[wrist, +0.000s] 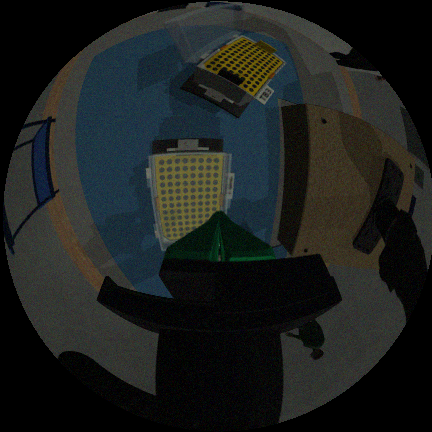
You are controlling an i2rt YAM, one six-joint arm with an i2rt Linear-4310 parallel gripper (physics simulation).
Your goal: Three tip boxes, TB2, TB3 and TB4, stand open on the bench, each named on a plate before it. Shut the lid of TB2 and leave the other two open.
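Seen in the pictures: gripper, fingertip midpoint: [218,216]; arm's base at its link origin: [381,209].
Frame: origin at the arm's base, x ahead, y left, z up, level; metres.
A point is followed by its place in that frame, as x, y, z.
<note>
A tip box [187,195] {0.318, 0.053, -0.116} with a yellow perforated rack is at the middle of the wrist view. A clear lid lies over it, and the rack looks pale through it; whether the lid is pressed fully down I cannot tell. The small white plate [230,185] {0.243, 0.061, -0.191} at its right side is too small to read. My gripper [218,216] {0.292, 0.059, -0.080} is shut and empty, with its green fingertips over the box's lower right part, hiding that corner. TB3 [244,65] {0.271, -0.133, -0.136} stands open at the top, its clear lid [186,35] raised behind it and its name plate [266,94] {0.204, -0.122, -0.191} readable. A third box does not show.
The boxes stand on a blue mat [107,130] {0.458, -0.032, -0.193}. A brown block [330,195] {0.097, 0.026, -0.095} with a dark front side and a black bar [379,205] {0.037, -0.005, -0.004} on top stands to the right. A blue framed object [43,165] is at the far left. A dark shape [402,250] is at the right edge.
</note>
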